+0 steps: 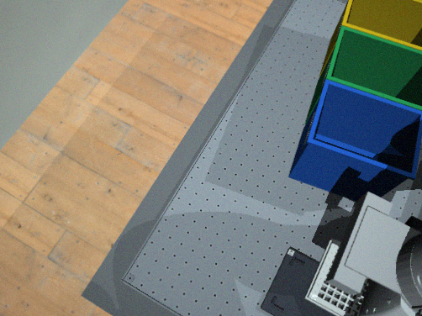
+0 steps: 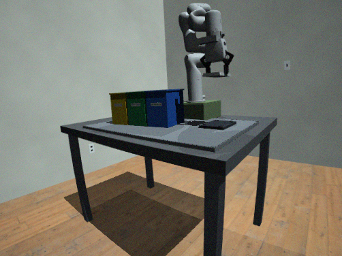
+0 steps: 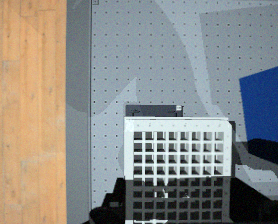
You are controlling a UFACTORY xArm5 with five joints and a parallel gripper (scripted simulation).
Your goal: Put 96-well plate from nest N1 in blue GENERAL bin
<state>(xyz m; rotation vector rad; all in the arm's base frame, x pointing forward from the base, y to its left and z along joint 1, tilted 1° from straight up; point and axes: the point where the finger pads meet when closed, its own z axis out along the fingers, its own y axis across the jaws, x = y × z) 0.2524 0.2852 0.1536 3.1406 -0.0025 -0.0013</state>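
Right now my hand is 70 mm short of the blue bin, 260 mm to the left of it and 160 mm above it. From my hand the other things lie so: 96-well plate (10 mm below); then green bin (90 mm ahead, 400 mm to the right, 160 mm below); then dark plate nest (240 mm below).
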